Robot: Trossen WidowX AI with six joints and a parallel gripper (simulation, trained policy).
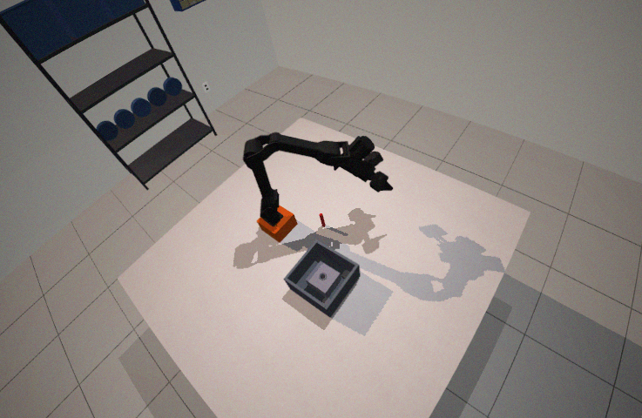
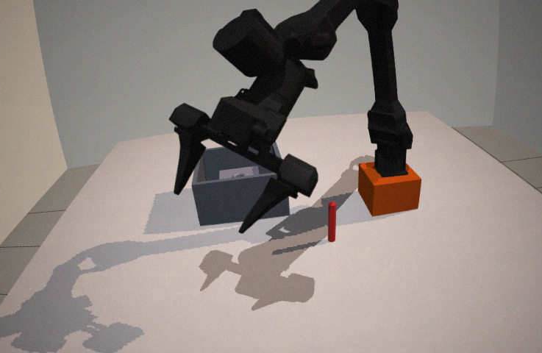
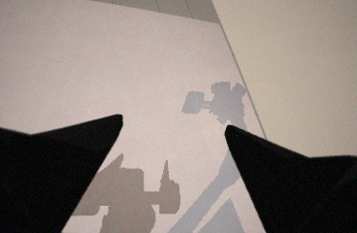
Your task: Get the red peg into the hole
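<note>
The red peg is 19 cm to the right of my gripper tip, 18 cm behind it and 16 cm below it. Also, from my gripper tip: grey plate (38 cm to the right, 15 cm below, 1 cm behind); dark grey box (38 cm to the right, 17 cm below, 1 cm behind).
</note>
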